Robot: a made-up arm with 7 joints. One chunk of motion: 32 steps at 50 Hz.
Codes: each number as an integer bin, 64 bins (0 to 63) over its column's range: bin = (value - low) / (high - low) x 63, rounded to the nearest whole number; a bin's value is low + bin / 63 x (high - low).
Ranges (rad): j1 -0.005..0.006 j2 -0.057..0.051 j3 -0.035..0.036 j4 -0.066..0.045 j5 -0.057..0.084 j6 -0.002..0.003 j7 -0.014..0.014
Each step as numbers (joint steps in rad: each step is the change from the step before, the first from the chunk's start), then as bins.
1 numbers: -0.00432 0.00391 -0.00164 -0.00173 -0.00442 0.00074 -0.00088
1 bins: 4 36 30 36 23 35 30
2 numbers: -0.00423 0.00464 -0.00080 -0.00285 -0.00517 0.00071 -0.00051
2 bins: 4 36 30 36 23 34 30
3 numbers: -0.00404 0.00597 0.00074 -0.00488 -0.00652 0.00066 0.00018
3 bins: 5 37 32 35 23 34 32
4 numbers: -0.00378 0.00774 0.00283 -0.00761 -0.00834 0.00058 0.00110
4 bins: 7 38 34 33 22 33 34
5 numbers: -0.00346 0.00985 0.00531 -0.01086 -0.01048 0.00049 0.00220
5 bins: 9 39 36 31 21 31 36
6 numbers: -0.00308 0.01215 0.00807 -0.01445 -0.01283 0.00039 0.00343
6 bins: 11 40 38 29 20 30 39
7 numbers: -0.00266 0.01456 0.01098 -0.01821 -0.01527 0.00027 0.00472
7 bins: 13 42 41 27 19 29 42
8 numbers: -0.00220 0.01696 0.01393 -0.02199 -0.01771 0.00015 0.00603
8 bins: 16 43 43 25 18 27 45
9 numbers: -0.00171 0.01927 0.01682 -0.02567 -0.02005 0.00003 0.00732
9 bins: 19 44 46 23 17 26 48
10 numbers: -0.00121 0.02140 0.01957 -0.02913 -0.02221 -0.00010 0.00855
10 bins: 22 46 48 21 16 24 51
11 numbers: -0.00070 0.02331 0.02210 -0.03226 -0.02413 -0.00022 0.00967
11 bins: 25 47 51 19 15 22 53
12 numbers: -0.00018 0.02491 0.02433 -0.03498 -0.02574 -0.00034 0.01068
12 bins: 28 48 53 18 14 21 56
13 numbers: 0.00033 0.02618 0.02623 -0.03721 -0.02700 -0.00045 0.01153
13 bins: 31 49 54 16 13 20 57
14 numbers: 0.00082 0.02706 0.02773 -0.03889 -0.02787 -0.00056 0.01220
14 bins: 33 49 56 15 13 18 59
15 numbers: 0.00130 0.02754 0.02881 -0.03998 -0.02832 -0.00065 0.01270
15 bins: 36 49 57 15 13 17 60
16 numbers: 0.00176 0.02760 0.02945 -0.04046 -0.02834 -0.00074 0.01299
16 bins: 39 49 57 14 13 16 61
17 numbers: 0.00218 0.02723 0.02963 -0.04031 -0.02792 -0.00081 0.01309
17 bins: 41 49 57 15 13 15 61
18 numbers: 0.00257 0.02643 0.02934 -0.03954 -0.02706 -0.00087 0.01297
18 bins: 43 49 57 15 13 14 61
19 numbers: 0.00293 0.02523 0.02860 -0.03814 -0.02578 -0.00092 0.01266
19 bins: 45 48 56 16 14 14 60
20 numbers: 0.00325 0.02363 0.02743 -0.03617 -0.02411 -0.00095 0.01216
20 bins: 47 47 55 17 15 13 59
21 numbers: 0.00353 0.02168 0.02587 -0.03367 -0.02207 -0.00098 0.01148
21 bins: 49 46 54 18 16 13 57
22 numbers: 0.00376 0.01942 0.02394 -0.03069 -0.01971 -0.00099 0.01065
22 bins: 50 45 52 20 17 13 55
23 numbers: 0.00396 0.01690 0.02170 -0.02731 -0.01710 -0.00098 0.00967
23 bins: 51 43 50 22 18 13 53
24 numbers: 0.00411 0.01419 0.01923 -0.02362 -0.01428 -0.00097 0.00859
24 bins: 52 42 48 24 19 13 51
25 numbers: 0.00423 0.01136 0.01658 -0.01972 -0.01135 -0.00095 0.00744
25 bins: 53 40 46 26 20 13 48
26 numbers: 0.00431 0.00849 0.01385 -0.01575 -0.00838 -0.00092 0.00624
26 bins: 53 38 43 29 22 14 46
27 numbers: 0.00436 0.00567 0.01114 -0.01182 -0.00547 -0.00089 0.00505
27 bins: 54 37 41 31 23 14 43
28 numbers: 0.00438 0.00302 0.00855 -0.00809 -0.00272 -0.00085 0.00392
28 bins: 54 35 39 33 24 14 40
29 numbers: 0.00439 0.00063 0.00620 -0.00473 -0.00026 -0.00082 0.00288
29 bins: 54 34 37 35 25 15 38
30 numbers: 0.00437 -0.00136 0.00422 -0.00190 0.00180 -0.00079 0.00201
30 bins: 54 32 35 36 26 15 36
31 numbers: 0.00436 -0.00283 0.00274 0.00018 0.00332 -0.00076 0.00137
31 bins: 54 32 33 38 27 16 35
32 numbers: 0.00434 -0.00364 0.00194 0.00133 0.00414 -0.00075 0.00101
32 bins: 53 31 33 38 27 16 34
